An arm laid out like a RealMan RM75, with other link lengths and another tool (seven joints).
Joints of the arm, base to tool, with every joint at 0 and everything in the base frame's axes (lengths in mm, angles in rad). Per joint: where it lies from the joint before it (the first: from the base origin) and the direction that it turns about. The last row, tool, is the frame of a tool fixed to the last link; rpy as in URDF.
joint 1: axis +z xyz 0 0 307.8
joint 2: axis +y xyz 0 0 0
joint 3: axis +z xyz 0 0 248.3
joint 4: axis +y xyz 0 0 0
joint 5: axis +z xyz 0 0 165.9
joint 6: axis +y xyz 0 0 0
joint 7: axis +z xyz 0 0 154.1
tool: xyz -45 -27 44 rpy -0.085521 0 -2.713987
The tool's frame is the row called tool.
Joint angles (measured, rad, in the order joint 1, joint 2, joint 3, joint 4, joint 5, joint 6, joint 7), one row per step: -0.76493, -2.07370, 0.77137, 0.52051, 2.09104, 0.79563, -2.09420; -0.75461, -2.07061, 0.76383, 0.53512, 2.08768, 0.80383, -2.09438; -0.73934, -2.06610, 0.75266, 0.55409, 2.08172, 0.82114, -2.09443; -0.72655, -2.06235, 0.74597, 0.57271, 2.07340, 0.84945, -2.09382; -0.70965, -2.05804, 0.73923, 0.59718, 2.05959, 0.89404, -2.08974; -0.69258, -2.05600, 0.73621, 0.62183, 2.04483, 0.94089, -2.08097; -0.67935, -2.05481, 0.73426, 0.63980, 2.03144, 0.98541, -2.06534; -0.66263, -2.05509, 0.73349, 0.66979, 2.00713, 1.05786, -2.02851; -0.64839, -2.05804, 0.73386, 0.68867, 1.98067, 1.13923, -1.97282; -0.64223, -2.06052, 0.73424, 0.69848, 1.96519, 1.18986, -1.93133; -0.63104, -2.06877, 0.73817, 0.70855, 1.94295, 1.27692, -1.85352
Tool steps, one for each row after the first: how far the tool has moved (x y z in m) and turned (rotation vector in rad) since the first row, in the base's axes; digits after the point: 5 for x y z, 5 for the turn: -0.00209, 0.00047, 0.00463, 0.01248, -0.00476, 0.00237; -0.00477, -0.00002, 0.01037, 0.02527, -0.01512, 0.00523; -0.00464, -0.00144, 0.01410, 0.02655, -0.02942, -0.00129; -0.00311, -0.00425, 0.01796, 0.02187, -0.05015, -0.01673; -0.00072, -0.00794, 0.02046, 0.01212, -0.06815, -0.03914; 0.00220, -0.01176, 0.02148, -0.00195, -0.08127, -0.06671; 0.00967, -0.01678, 0.02273, -0.02475, -0.09645, -0.12837; 0.01884, -0.02418, 0.02048, -0.05921, -0.11097, -0.20718; 0.02538, -0.02850, 0.01888, -0.08021, -0.11639, -0.26452; 0.03627, -0.03846, 0.01325, -0.12191, -0.12521, -0.36705
